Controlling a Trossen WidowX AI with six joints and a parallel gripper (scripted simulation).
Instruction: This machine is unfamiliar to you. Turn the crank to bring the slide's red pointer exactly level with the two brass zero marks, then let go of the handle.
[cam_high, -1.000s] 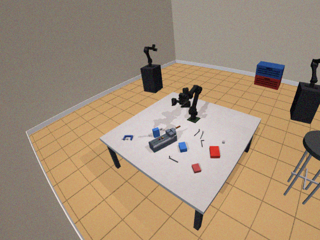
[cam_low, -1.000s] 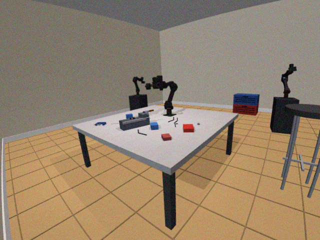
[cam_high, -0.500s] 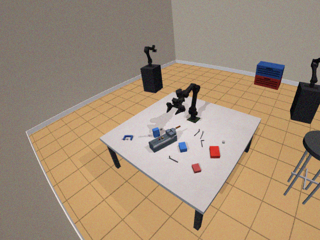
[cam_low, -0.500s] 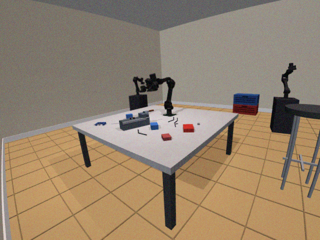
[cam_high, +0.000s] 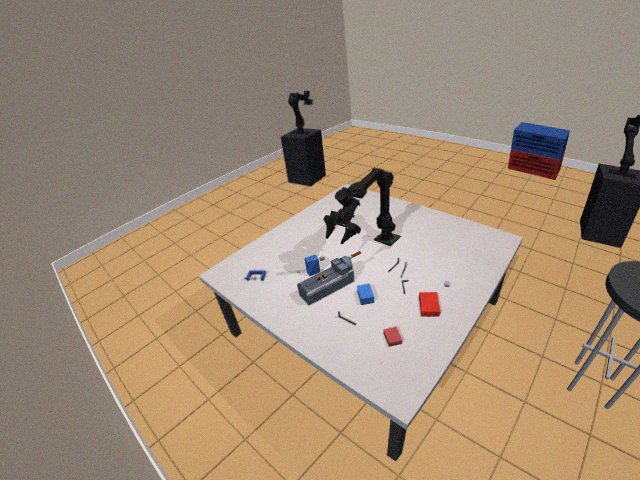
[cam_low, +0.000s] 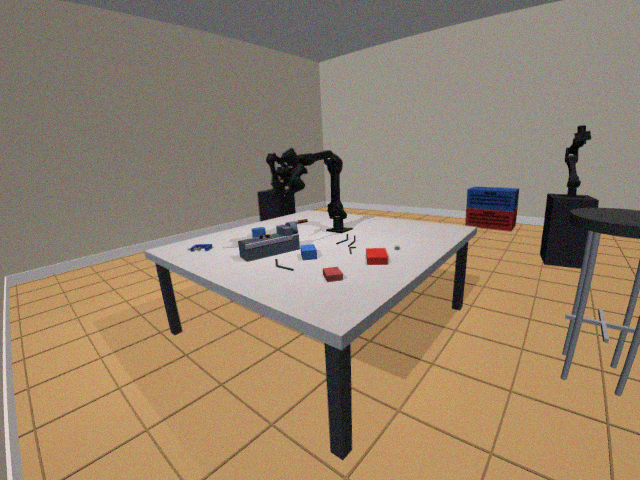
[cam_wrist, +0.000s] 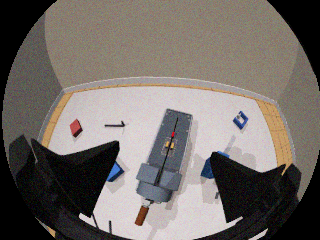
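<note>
Right now my gripper tip is 10 cm past the brown crank handle, 6 cm to the right of it and 12 cm above it. Also, from my gripper tip: red pointer (9 cm ahead, 4 cm to the right, 16 cm below).
</note>
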